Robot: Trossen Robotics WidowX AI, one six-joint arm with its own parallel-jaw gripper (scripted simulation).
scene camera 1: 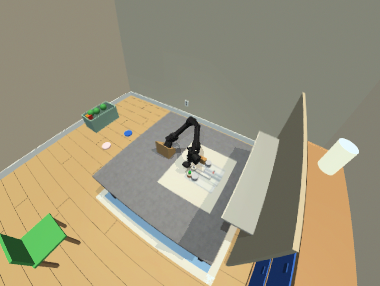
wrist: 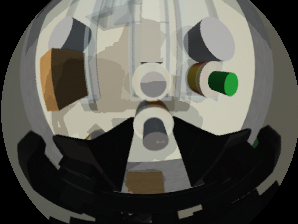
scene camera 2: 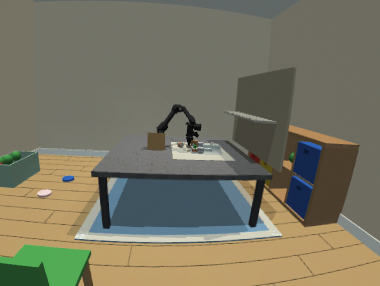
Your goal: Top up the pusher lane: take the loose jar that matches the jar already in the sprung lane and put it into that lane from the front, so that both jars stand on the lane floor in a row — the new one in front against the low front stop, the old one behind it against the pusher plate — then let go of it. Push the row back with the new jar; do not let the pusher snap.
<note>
I see my gripper (wrist: 153, 120), a jar (wrist: 151, 81) and a brown box (wrist: 62, 73).
</note>
